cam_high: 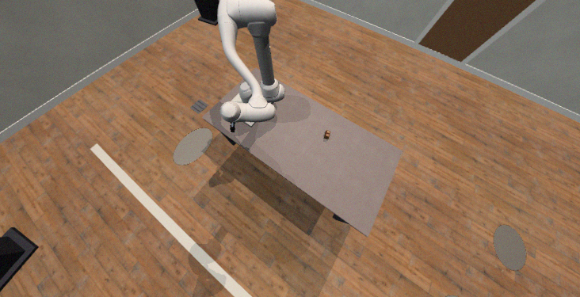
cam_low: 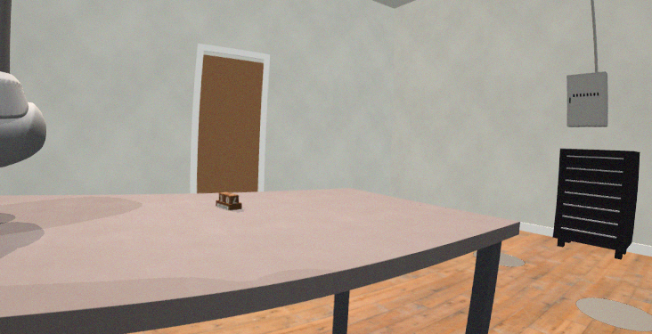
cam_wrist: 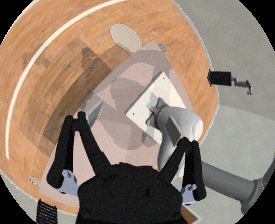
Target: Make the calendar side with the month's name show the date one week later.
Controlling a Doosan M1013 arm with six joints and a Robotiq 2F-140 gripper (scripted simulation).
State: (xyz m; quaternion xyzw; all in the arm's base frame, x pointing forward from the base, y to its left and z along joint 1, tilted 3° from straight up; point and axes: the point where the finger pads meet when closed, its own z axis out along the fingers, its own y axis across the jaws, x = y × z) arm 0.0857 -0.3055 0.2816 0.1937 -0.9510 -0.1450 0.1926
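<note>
My gripper is now 700 mm short of the wooden tray, 320 mm to the right of it and 290 mm above it.
</note>
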